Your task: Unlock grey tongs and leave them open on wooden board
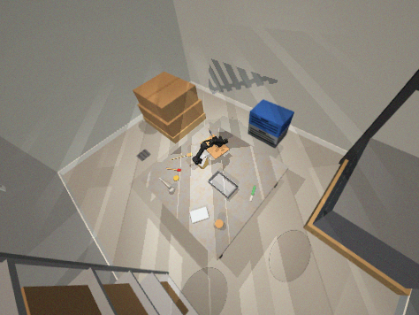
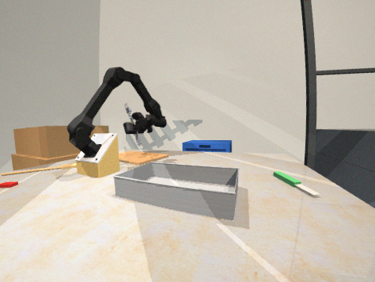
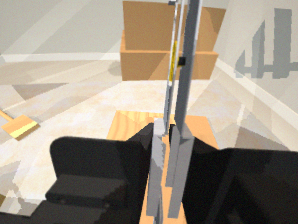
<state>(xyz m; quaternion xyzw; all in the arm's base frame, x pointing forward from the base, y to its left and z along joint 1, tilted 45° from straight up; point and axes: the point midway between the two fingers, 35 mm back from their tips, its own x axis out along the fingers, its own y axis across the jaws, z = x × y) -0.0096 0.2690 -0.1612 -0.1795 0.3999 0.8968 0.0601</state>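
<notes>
The wooden board lies 20 mm to the left of my gripper tip and 150 mm below it. Also, from my gripper tip: green-handled tool: 770 mm ahead, 280 mm to the right, 150 mm below; red brush: 180 mm behind, 560 mm to the right, 150 mm below; grey roasting tin: 440 mm ahead, 380 mm to the right, 130 mm below.
</notes>
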